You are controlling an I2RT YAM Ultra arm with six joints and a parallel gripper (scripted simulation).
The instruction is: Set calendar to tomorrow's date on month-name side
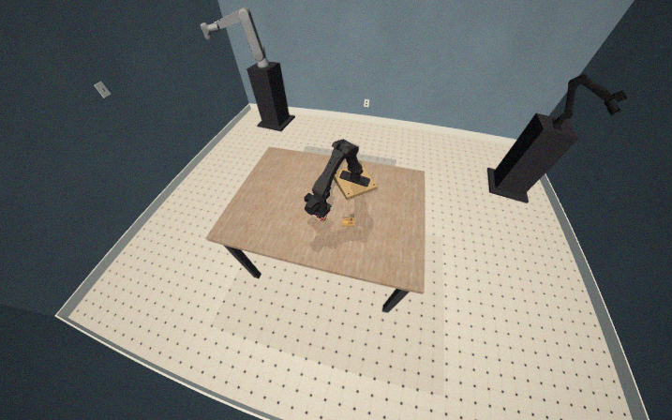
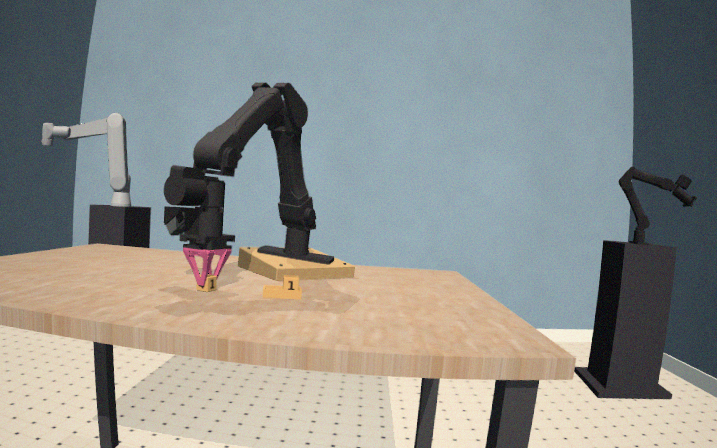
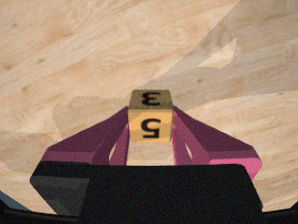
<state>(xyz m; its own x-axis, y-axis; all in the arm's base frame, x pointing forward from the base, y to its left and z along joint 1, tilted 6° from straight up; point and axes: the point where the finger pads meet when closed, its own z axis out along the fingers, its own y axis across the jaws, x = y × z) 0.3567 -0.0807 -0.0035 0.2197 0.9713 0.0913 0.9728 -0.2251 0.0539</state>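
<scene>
The digit cube lies right at my hand. From my hand the other things lie so: tan tray 3 cm behind, 15 cm to the left, 1 cm below.
</scene>
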